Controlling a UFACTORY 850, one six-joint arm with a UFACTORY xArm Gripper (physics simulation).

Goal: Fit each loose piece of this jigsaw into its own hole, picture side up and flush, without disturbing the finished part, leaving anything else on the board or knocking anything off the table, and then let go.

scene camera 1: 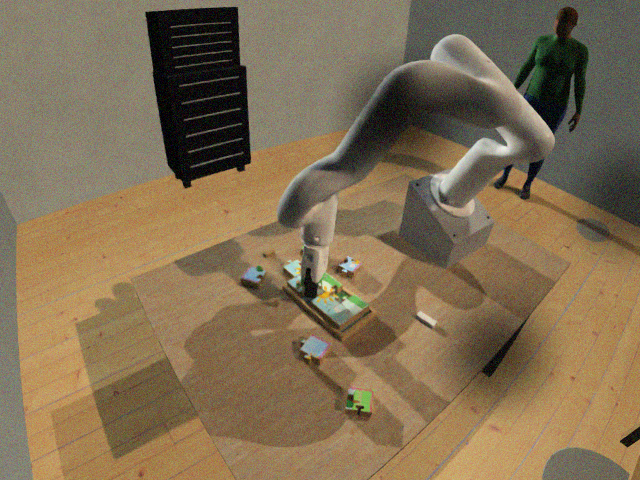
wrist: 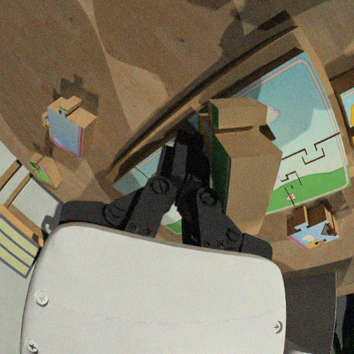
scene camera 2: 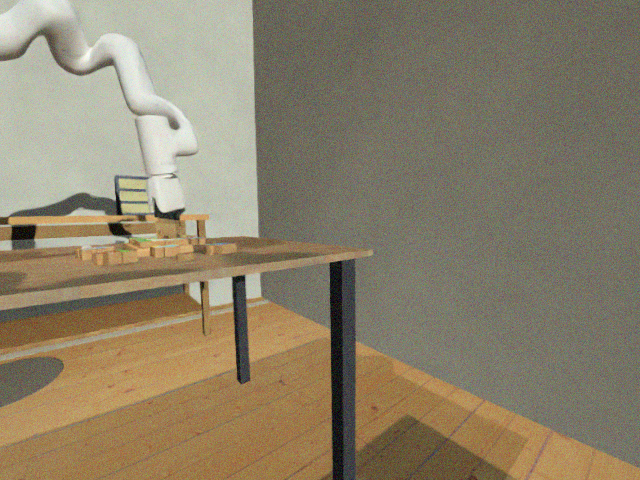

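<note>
My gripper [scene camera 1: 310,293] [wrist: 184,147] is shut and empty, its fingertips low over the jigsaw board [scene camera 1: 356,328] [wrist: 319,62]. A thick wooden piece [scene camera 2: 170,228] [wrist: 250,170] stands tipped up on the board right beside the fingers; its green picture face is turned sideways towards them. In scene camera 2 it hides the fingertips. Whether they touch it I cannot tell. Loose pieces lie off the board: a blue one [scene camera 1: 314,347] [wrist: 65,131], a green one [scene camera 1: 359,401] [wrist: 45,170], a blue-and-white one [scene camera 1: 348,265] [wrist: 312,236], a pale blue one [scene camera 1: 293,267] and a blue-green one [scene camera 1: 253,275].
The table [scene camera 1: 248,413] [scene camera 2: 289,253] bears the board and the pieces. A white block [scene camera 1: 426,319] lies to the right of the board in scene camera 1. A small brown thing [scene camera 1: 269,253] lies behind the blue-green piece. The arm's grey base [scene camera 1: 439,229] stands at the back right.
</note>
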